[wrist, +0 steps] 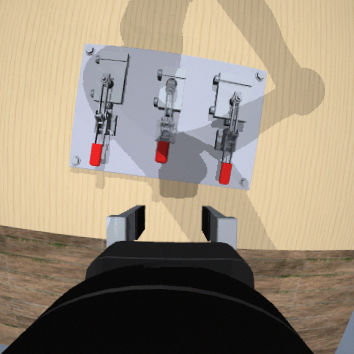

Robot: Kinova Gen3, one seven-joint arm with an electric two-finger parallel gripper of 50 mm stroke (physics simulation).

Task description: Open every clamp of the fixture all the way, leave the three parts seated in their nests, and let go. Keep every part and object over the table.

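Places are measured from the arm's base along level axes (x ahead, y left, z up), in metres.
Pixels of known places: gripper, fingertip midpoint: point(172, 217).
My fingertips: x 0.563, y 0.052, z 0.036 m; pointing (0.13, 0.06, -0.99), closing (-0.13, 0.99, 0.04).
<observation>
For each thing: its top centre in the pictures, then the offset to it from my fingertips. "spot": a spot on its surface instead. Level surfaces: height alone.
- fixture plate, middle of its top: point(168, 115) dx -0.125, dy -0.022, dz -0.200 m
- left clamp, surface spot: point(95, 154) spot: dx -0.038, dy -0.130, dz -0.157 m
- middle clamp, surface spot: point(162, 152) spot: dx -0.056, dy -0.021, dz -0.124 m
- right clamp, surface spot: point(225, 173) spot: dx -0.037, dy +0.088, dz -0.159 m
- left part, middle of its top: point(109, 75) dx -0.177, dy -0.133, dz -0.184 m
- middle part, middle of its top: point(171, 87) dx -0.168, dy -0.023, dz -0.174 m
- right part, middle of its top: point(233, 96) dx -0.174, dy +0.087, dz -0.179 m
- pale wooden table top, its level: dz -0.215 m
The fixture plate point(137, 110) is a pale grey tilted rectangle in the upper half of the wrist view. It carries three metal toggle clamps with red handles: the left clamp point(95, 154), the middle clamp point(162, 152) and the right clamp point(225, 173). Each handle points toward the gripper side, and each clamp's arm reaches over its part. The left part point(118, 75), middle part point(178, 101) and right part point(224, 95) lie under the arm tips; their seating is hard to see. My gripper point(172, 217) is open and empty, off the plate's near edge, apart from the handles.
The pale wooden table top point(305, 165) surrounds the fixture. Its darker brown front edge point(40, 270) runs across below the fingers. Bolts sit at the plate's corners. Small pins stand beside the parts. Shadows of the arm fall over the plate and table.
</observation>
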